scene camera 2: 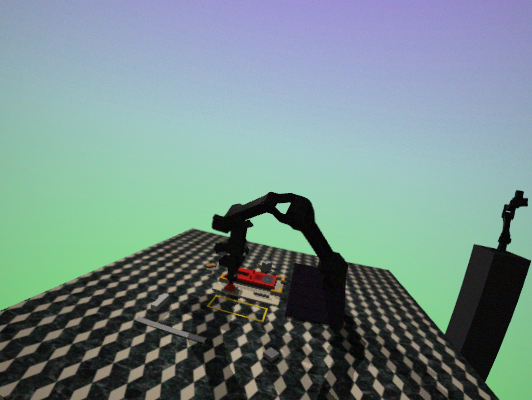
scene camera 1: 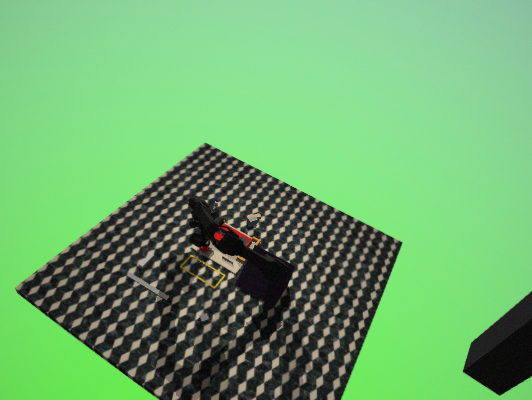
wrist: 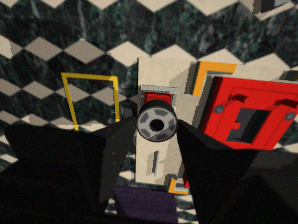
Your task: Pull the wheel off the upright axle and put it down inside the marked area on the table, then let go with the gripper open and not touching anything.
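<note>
Scene camera 2 has my gripper [scene camera 2: 232, 276] in it, and if I go by the wrist view, there's my gripper [wrist: 156, 121] again.
</note>
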